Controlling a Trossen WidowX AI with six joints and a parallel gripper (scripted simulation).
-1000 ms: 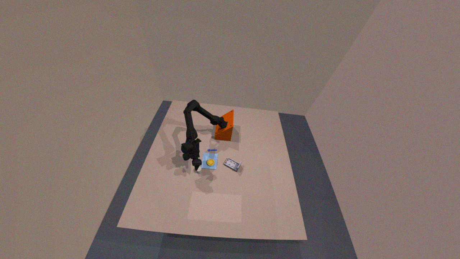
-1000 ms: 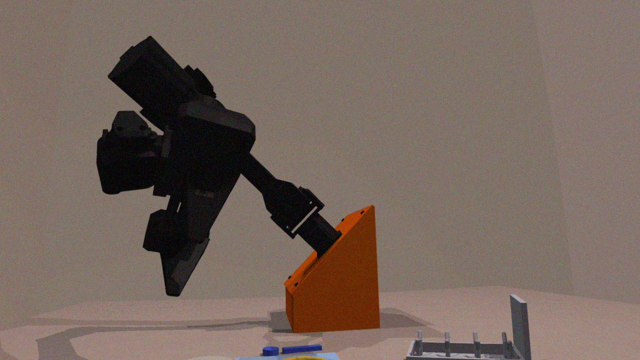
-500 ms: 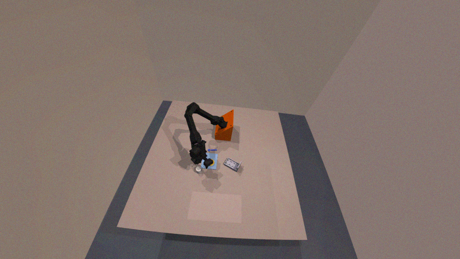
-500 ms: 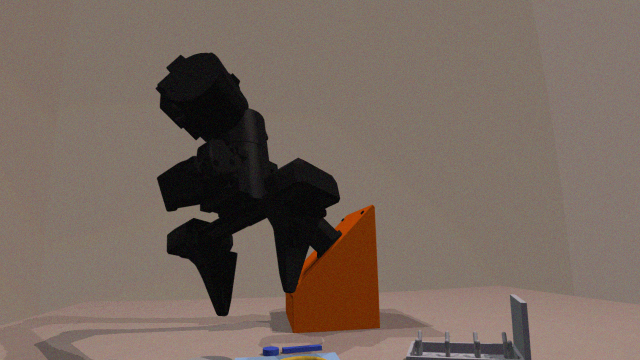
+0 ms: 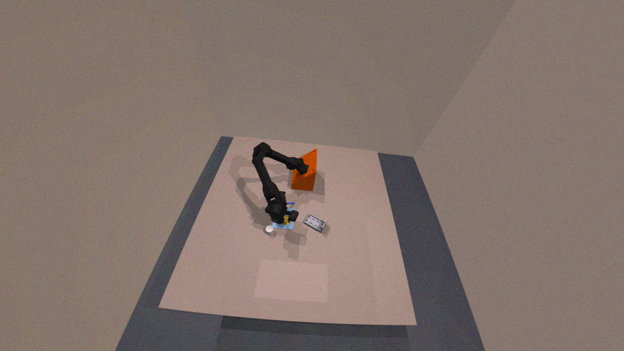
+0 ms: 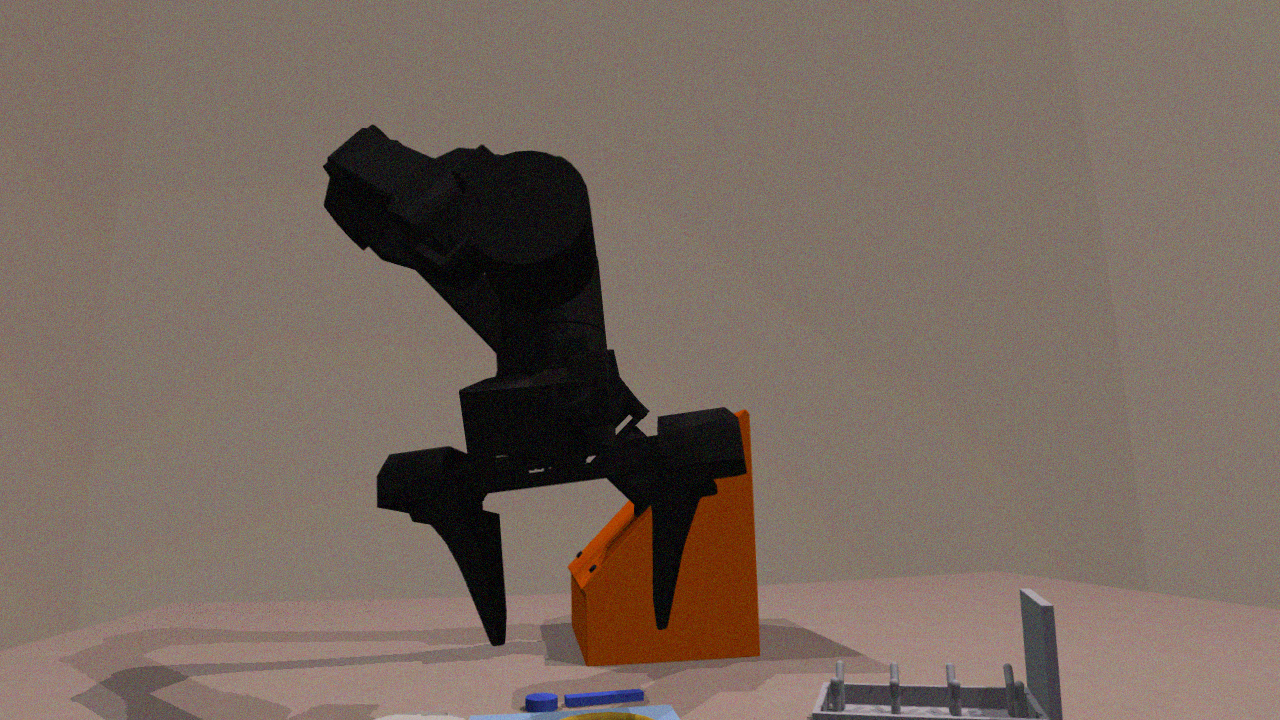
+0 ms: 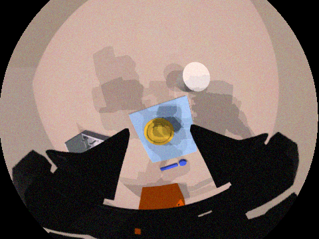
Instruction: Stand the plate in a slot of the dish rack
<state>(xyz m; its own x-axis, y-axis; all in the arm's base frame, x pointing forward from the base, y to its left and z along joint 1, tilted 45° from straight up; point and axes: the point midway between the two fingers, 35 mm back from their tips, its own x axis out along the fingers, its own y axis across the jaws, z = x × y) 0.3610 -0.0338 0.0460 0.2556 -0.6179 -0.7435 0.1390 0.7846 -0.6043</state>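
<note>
Right now the yellow plate is 3 cm behind my gripper tip, 1 cm to the left of it and 6 cm below it. Round my gripper tip: grey dish rack: 6 cm behind, 20 cm to the left, 5 cm below; white cup: 6 cm ahead, 7 cm to the right, 5 cm below; blue spoon: 16 cm behind, 2 cm to the right, 7 cm below.
</note>
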